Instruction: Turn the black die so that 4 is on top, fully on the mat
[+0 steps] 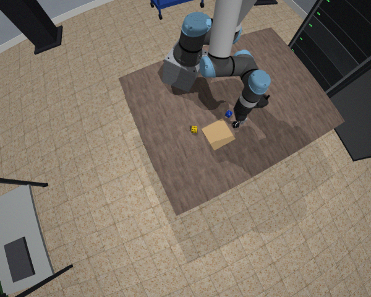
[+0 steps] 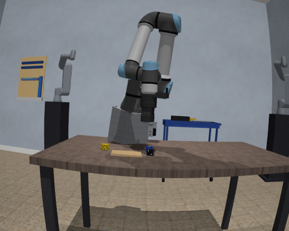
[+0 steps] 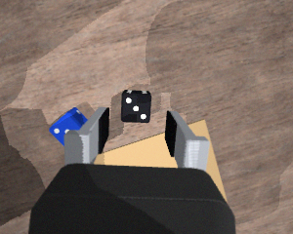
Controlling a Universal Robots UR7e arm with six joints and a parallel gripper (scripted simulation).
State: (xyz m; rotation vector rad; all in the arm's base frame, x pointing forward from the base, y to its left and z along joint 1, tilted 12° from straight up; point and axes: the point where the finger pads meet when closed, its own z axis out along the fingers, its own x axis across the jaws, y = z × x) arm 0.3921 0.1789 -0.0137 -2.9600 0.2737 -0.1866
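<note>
Now: the black die 90 mm below my hand. The rest, counted from my hand: blue die (70 mm behind, 20 mm to the right, 90 mm below); then tan mat (20 mm ahead, 110 mm to the right, 110 mm below); then yellow die (40 mm behind, 230 mm to the right, 90 mm below).
</note>
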